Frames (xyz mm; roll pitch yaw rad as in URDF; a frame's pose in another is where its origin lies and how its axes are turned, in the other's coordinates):
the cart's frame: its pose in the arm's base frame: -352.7 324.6 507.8 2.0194 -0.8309 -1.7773
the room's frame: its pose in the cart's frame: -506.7 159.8 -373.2 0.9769 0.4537 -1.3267
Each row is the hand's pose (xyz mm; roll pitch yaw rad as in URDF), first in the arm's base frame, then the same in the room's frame.
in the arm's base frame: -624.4 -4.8 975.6 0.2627 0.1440 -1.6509
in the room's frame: 41.4 1106.8 -536.9 -2.6208 -0.0569 0.7841
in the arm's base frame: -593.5 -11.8 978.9 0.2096 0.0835 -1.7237
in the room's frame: 65.4 1089.3 -548.5 -2.6688 -0.0171 0.8697
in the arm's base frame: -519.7 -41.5 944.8 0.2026 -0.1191 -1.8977
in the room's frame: 142.3 1051.4 -536.9 -2.6661 0.1322 1.0914
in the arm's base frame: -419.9 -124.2 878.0 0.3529 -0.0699 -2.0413
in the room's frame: 282.6 1026.4 -505.7 -2.5182 0.0464 1.2164
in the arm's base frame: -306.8 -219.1 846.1 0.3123 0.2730 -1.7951
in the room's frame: 431.8 1004.0 -512.7 -2.5555 -0.2184 0.8874
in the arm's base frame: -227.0 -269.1 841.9 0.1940 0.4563 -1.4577
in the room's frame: 520.2 978.8 -533.5 -2.6988 -0.3133 0.5229
